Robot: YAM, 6 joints.
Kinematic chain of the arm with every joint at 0, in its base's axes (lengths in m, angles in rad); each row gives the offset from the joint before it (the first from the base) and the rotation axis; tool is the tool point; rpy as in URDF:
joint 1: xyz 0 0 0.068 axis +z
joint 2: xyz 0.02 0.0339 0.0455 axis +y
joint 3: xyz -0.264 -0.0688 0 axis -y
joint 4: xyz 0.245 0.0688 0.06 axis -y
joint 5: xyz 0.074 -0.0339 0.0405 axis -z
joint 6: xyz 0.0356 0 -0.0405 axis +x
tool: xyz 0 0 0 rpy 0 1.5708 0
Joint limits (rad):
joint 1: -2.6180..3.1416
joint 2: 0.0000..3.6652
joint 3: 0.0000..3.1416
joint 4: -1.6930..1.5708
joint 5: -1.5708..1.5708
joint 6: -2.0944..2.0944
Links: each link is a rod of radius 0.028 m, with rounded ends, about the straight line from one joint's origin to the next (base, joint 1, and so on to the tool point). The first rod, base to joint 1, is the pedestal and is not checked.
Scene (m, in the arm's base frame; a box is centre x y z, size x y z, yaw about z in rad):
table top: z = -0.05
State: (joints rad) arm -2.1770 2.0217 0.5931 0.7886 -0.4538 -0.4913
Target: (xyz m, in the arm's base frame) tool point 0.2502 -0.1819 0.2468
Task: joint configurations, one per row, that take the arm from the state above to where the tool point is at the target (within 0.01 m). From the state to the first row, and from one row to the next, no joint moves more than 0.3 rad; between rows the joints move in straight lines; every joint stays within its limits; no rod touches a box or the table.
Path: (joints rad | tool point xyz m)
1: -1.8808 1.9128 0.6057 0.8125 -0.4884 -0.4913 | -0.0827 -0.3128 0.0913
2: -1.5847 1.8039 0.6183 0.8363 -0.5229 -0.4913 | 0.0132 -0.3274 0.1300
3: -1.2885 1.6950 0.6309 0.8602 -0.5575 -0.4913 | 0.1089 -0.3080 0.1693
4: -0.9923 1.5861 0.6434 0.8840 -0.5921 -0.4913 | 0.1916 -0.2570 0.2084
5: -0.6962 1.4772 0.6560 0.9079 -0.6266 -0.4913 | 0.2502 -0.1819 0.2468

